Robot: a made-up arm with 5 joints. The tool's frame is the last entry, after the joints. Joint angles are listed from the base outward. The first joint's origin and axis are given. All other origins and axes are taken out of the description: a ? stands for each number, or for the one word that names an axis. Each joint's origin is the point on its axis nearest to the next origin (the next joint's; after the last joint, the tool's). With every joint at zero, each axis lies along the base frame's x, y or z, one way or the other. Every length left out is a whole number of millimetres.
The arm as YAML. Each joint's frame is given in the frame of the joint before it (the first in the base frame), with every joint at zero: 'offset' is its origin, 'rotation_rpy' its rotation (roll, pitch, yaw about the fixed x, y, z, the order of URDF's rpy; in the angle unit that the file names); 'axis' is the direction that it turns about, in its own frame. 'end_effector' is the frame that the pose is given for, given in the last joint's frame.
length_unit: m
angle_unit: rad
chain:
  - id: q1
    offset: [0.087, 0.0, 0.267]
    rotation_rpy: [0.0, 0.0, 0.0]
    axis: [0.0, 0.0, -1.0]
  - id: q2
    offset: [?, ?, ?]
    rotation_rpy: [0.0, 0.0, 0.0]
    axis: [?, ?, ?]
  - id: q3
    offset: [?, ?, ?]
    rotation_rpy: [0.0, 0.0, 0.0]
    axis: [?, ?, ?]
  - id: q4
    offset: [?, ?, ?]
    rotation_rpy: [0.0, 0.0, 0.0]
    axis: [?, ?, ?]
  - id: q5
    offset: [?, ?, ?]
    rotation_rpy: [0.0, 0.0, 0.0]
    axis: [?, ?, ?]
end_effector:
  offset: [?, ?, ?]
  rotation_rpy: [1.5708, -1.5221, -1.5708]
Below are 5 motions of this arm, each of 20 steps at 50 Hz.
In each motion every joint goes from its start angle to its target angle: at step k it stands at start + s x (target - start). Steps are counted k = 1, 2, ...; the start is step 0. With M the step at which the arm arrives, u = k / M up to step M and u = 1 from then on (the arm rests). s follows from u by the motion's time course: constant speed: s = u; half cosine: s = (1 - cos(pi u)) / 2; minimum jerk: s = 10 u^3 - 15 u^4 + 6 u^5.
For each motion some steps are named. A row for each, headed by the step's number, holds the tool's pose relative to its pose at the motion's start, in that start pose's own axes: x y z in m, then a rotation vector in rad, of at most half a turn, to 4 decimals.
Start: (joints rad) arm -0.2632 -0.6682 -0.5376 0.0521 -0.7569
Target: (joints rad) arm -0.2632 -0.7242 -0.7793 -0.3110 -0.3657
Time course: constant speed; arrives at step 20
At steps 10, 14, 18, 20:
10: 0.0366 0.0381 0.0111 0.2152 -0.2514 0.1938
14: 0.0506 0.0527 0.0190 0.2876 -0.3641 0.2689
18: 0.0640 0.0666 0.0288 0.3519 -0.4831 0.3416
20: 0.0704 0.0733 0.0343 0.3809 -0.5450 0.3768

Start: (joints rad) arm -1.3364 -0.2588 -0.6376 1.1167 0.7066
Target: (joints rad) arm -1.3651 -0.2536 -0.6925 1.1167 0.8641
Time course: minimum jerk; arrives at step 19
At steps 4, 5, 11, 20:
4: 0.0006 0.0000 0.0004 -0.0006 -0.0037 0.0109
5: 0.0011 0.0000 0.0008 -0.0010 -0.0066 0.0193
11: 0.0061 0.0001 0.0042 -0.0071 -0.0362 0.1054
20: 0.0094 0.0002 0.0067 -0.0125 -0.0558 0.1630

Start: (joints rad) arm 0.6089 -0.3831 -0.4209 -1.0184 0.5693
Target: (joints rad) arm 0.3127 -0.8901 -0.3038 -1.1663 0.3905
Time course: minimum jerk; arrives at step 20
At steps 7, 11, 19, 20:
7: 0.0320 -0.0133 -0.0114 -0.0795 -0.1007 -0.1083
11: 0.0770 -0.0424 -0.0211 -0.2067 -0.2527 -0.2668
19: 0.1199 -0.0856 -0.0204 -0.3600 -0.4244 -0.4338
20: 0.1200 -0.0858 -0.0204 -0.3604 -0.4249 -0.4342

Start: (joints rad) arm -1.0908 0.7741 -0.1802 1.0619 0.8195
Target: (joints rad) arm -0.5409 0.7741 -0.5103 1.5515 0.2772
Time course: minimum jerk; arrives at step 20
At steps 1, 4, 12, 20:
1: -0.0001 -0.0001 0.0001 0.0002 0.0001 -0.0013
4: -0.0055 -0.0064 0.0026 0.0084 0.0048 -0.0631
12: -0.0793 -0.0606 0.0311 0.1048 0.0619 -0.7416
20: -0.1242 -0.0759 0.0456 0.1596 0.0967 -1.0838

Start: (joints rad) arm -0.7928 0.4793 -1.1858 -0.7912 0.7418
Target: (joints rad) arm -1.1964 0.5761 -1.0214 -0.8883 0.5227
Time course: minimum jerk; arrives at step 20
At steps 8, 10, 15, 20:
8: 0.0099 0.0335 0.0116 0.0419 0.0334 -0.1970
10: 0.0184 0.0524 0.0190 0.0673 0.0521 -0.3100
15: 0.0436 0.0910 0.0364 0.1263 0.0915 -0.5543
20: 0.0517 0.1004 0.0412 0.1426 0.1016 -0.6177

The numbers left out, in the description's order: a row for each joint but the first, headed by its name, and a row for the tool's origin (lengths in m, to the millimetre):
q2: xyz 0.036 0.004 0.0, axis 0.0 1.0 0.0
q3: xyz 0.03 0.0 0.12, axis 0.0 1.0 0.0
q4: xyz 0.152 0.0 0.006, axis 0.0 1.0 0.0
q5: xyz 0.087 0.0 0.0, axis -1.0 0.0 0.0
tool: xyz 0.0 0.0 0.0

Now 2 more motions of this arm.
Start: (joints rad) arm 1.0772 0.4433 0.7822 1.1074 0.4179
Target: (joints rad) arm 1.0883 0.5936 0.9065 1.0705 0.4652
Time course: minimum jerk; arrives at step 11
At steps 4, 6, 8, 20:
4: -0.0050 0.0016 -0.0092 0.0243 0.0560 0.0101
6: -0.0123 0.0041 -0.0202 0.0564 0.1271 0.0232
8: -0.0193 0.0067 -0.0291 0.0855 0.1887 0.0348
20: -0.0227 0.0079 -0.0328 0.0989 0.2163 0.0400

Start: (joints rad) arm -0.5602 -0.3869 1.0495 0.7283 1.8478
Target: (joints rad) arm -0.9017 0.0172 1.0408 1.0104 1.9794
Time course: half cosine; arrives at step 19
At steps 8, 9, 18, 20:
8: 0.0225 0.0177 -0.0135 0.2456 -0.0705 0.1784
9: 0.0268 0.0221 -0.0157 0.2991 -0.0831 0.2171
18: 0.0487 0.0539 -0.0235 0.6563 -0.1419 0.4671
20: 0.0489 0.0543 -0.0235 0.6609 -0.1424 0.4702

